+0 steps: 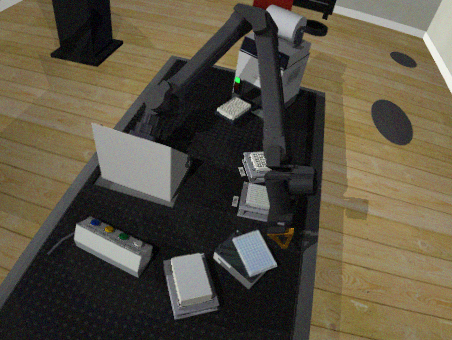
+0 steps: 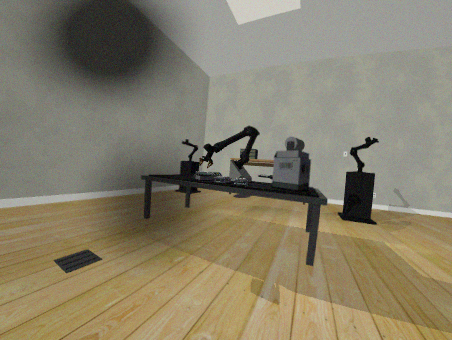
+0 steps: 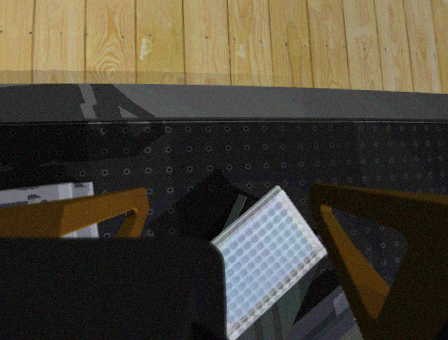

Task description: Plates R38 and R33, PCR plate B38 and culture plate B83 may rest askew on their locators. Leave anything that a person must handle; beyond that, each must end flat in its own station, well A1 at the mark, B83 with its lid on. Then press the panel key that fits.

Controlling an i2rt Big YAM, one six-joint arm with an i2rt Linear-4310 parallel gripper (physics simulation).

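A plate with pale blue wells (image 1: 255, 252) (image 3: 272, 255) lies askew on its dark station (image 1: 231, 261), turned relative to it and overhanging one side. A lidded white plate (image 1: 191, 279) sits on a grey station (image 1: 196, 313) beside it. Two pale plates (image 1: 256, 161) (image 1: 257, 195) rest on stations farther back, partly hidden by the arm. Another white plate (image 1: 234, 108) lies near the white machine. Plate labels are unreadable. My gripper (image 1: 281, 235) (image 2: 205, 163) (image 3: 227, 195) is open and empty, above the table beside the blue-welled plate. The key panel (image 1: 110, 250) has blue, yellow, green and white keys.
A white upright screen (image 1: 137, 167) stands mid-table. A white machine (image 1: 295, 75) (image 2: 291, 170) with a roll on top and a green light stands at the far end. The table's raised edge (image 1: 309, 200) (image 3: 225, 104) runs beside the gripper.
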